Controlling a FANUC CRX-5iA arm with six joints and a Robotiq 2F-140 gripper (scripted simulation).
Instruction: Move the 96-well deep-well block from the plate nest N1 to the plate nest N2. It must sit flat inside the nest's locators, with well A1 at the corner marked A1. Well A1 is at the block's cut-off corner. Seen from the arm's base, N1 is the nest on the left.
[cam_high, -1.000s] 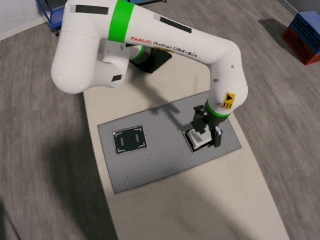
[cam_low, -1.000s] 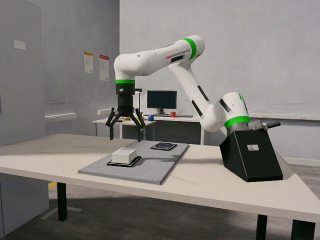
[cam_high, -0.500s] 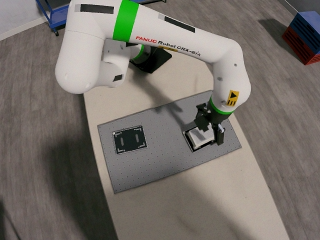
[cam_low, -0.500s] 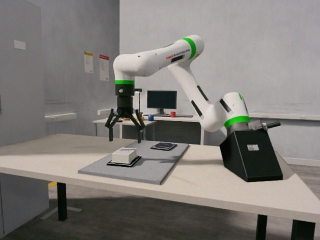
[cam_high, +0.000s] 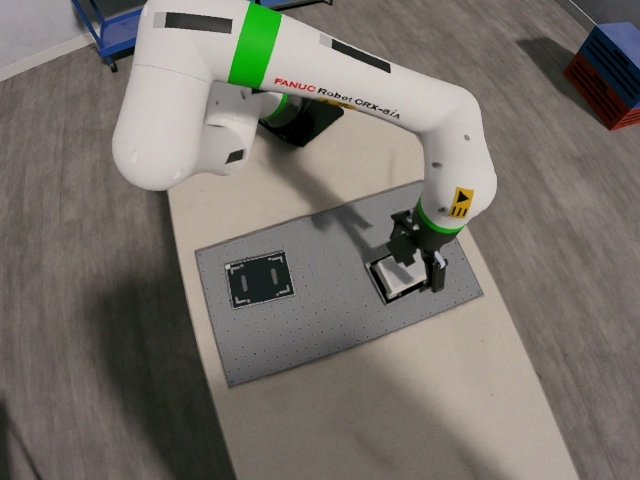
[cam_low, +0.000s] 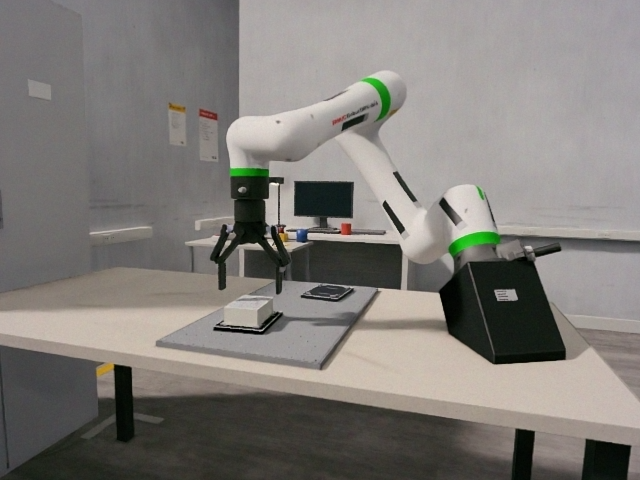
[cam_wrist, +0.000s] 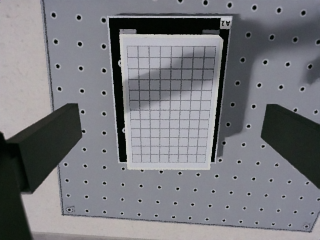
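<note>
Now: hand 6 cm above the white 96-well deep-well block. Also, from my hand: black plate nest N2 (9 cm behind, 36 cm to the right, 8 cm below); plate nest N1 (8 cm below).
</note>
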